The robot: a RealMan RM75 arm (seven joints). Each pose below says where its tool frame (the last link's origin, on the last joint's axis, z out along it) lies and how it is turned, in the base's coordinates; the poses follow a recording.
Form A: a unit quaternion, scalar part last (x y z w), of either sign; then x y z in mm.
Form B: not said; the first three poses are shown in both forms.
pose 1, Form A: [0.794, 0.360, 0.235, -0.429, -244, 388, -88]
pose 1, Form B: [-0.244, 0.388, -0.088, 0.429, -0.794, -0.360, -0.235]
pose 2, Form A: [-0.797, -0.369, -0.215, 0.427, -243, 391, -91]
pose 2, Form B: [-0.243, 0.391, -0.091, 0.427, -0.797, -0.369, -0.215]
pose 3, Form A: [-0.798, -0.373, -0.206, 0.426, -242, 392, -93]
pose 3, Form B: [-0.242, 0.392, -0.093, 0.426, -0.798, -0.373, -0.206]
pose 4, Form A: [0.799, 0.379, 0.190, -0.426, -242, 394, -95]
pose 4, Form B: [-0.242, 0.394, -0.095, 0.426, -0.799, -0.379, -0.190]
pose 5, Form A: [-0.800, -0.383, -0.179, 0.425, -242, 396, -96]
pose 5, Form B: [-0.242, 0.396, -0.096, 0.425, -0.800, -0.383, -0.179]
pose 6, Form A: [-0.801, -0.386, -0.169, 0.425, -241, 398, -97]
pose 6, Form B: [-0.241, 0.398, -0.097, 0.425, -0.801, -0.386, -0.169]
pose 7, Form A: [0.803, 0.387, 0.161, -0.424, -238, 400, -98]
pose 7, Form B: [-0.238, 0.400, -0.098, 0.424, -0.803, -0.387, -0.161]
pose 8, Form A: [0.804, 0.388, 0.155, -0.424, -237, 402, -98]
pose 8, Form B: [-0.237, 0.402, -0.098, 0.424, -0.804, -0.388, -0.155]
